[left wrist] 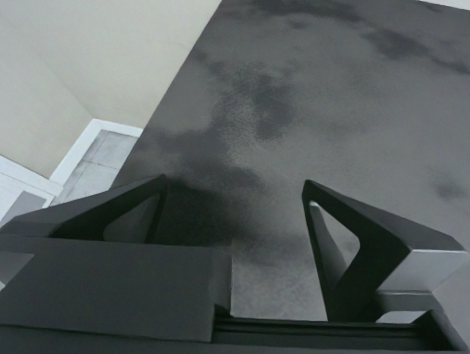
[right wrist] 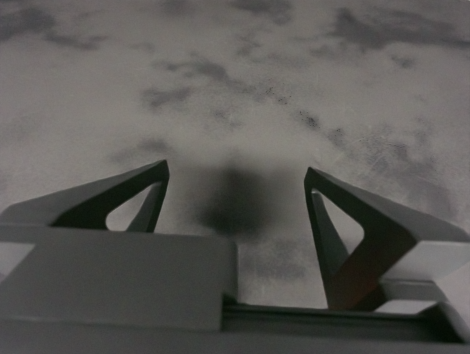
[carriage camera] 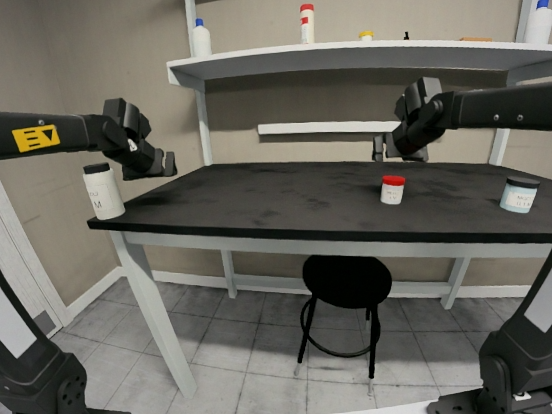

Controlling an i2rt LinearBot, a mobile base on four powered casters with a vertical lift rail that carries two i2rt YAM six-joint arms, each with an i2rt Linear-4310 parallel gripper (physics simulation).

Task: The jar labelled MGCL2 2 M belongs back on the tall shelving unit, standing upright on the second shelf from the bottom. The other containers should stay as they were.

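Places are measured from the left arm's base along level axes (x right, y ahead, z up), in centimetres.
Pixels of known places: left gripper, fingertip midpoint: (left wrist: pixel 234 183) (carriage camera: pixel 161 174); right gripper, fingertip midpoint: (right wrist: pixel 236 170) (carriage camera: pixel 388 158).
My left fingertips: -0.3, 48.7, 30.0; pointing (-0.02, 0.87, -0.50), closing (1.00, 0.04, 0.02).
For each thing: its top centre in the pictures, then the offset to it from my left fingertips, as dx, dy, dz.
- pale blue jar with a black lid, top centre: (carriage camera: pixel 523 179) +92.1, -18.9, -0.7
- small white jar with a red lid, top centre: (carriage camera: pixel 393 178) +62.8, -10.0, -1.9
- white bottle with a black lid, top centre: (carriage camera: pixel 95 164) -11.9, -9.7, +5.6
- black stool, top centre: (carriage camera: pixel 346 267) +60.2, +8.8, -43.4
A pale blue jar with a black lid (carriage camera: pixel 519 195) stands upright on the dark table at the right of the carriage view; its label is blurred but seems to begin with MGC. My right gripper (carriage camera: pixel 383 150) (right wrist: pixel 236 170) is open and empty, above the table, to the left of that jar in the picture. My left gripper (carriage camera: pixel 164 164) (left wrist: pixel 234 183) is open and empty above the table's left part. The tall shelving unit does not show in these views.
A small white jar with a red lid (carriage camera: pixel 392 190) and a white bottle with a black lid (carriage camera: pixel 105 192) stand on the table (carriage camera: pixel 240 200), the bottle at its front left corner. An upper shelf (carriage camera: pixel 350 56) holds several containers. A black stool (carriage camera: pixel 346 281) stands below.
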